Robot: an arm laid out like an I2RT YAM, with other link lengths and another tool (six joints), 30 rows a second.
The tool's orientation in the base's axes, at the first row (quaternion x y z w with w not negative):
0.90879, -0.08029, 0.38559, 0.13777
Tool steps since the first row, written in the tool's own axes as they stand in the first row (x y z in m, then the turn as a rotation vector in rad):
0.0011, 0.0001, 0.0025, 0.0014, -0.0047, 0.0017
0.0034, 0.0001, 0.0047, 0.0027, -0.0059, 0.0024
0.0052, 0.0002, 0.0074, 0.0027, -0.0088, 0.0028
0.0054, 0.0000, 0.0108, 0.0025, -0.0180, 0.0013
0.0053, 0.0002, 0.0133, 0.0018, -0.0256, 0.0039
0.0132, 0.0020, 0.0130, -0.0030, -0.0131, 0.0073
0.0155, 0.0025, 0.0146, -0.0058, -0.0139, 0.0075
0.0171, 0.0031, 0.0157, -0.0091, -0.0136, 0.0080
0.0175, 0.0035, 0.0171, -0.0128, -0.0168, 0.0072
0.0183, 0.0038, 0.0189, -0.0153, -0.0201, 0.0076
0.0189, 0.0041, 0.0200, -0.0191, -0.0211, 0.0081
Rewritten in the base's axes. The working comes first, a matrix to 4 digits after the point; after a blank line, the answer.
The tool's axes in the first row as the columns of a matrix, in the base's axes (used below as rounded here):
0.6897, -0.2522, 0.6787
-0.0397, -0.9491, -0.3123
0.7230, 0.1885, -0.6647

0.0024, -0.0009, -0.0008, 0.0033, 0.0039, -0.0010
0.0055, -0.0017, -0.0006, 0.0050, 0.0047, -0.0008
0.0086, -0.0027, -0.0011, 0.0060, 0.0074, -0.0016
0.0111, -0.0036, -0.0033, 0.0071, 0.0166, -0.0024
0.0126, -0.0046, -0.0050, 0.0103, 0.0230, -0.0061
0.0174, -0.0065, 0.0013, 0.0062, 0.0103, -0.0095
0.0200, -0.0075, 0.0020, 0.0046, 0.0111, -0.0118
0.0217, -0.0085, 0.0025, 0.0026, 0.0108, -0.0145
0.0228, -0.0094, 0.0019, 0.0003, 0.0142, -0.0172
0.0245, -0.0102, 0.0014, -0.0003, 0.0173, -0.0199
0.0256, -0.0109, 0.0011, -0.0024, 0.0183, -0.0232

